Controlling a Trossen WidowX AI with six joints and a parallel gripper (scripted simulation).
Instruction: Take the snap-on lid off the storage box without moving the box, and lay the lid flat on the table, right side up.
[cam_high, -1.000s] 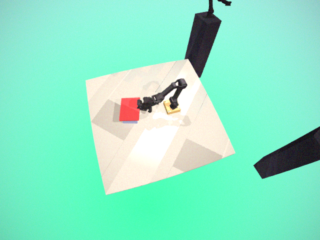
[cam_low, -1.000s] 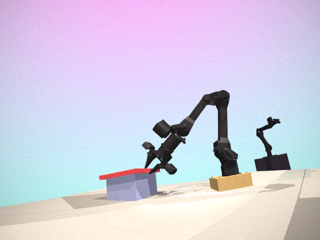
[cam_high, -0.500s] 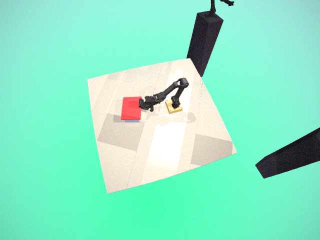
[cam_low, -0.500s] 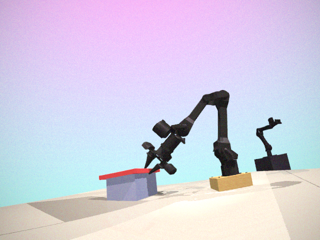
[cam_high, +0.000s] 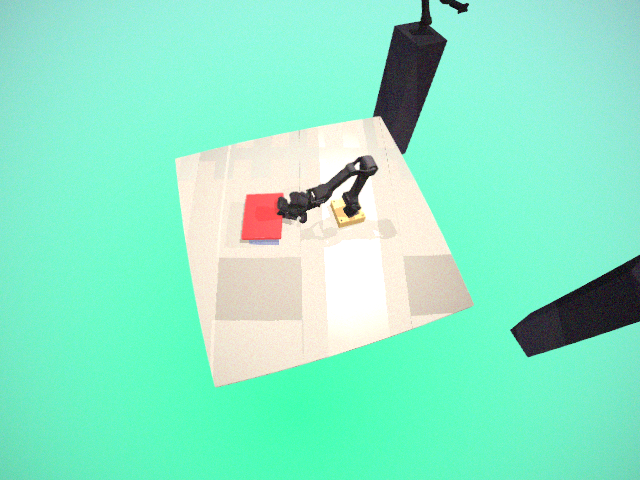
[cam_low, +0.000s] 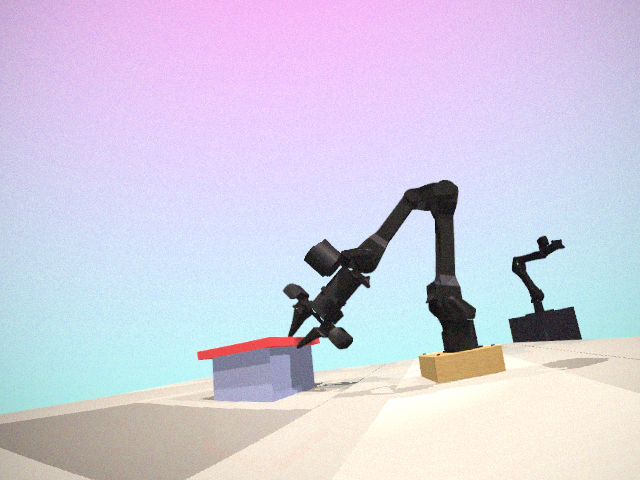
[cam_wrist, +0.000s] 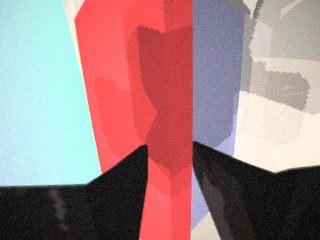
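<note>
Right now my gripper tip is 70 mm short of the red lid and 40 mm to the left of it. Round my gripper tip: storage box 60 mm below, 60 mm ahead, 30 mm to the right.
</note>
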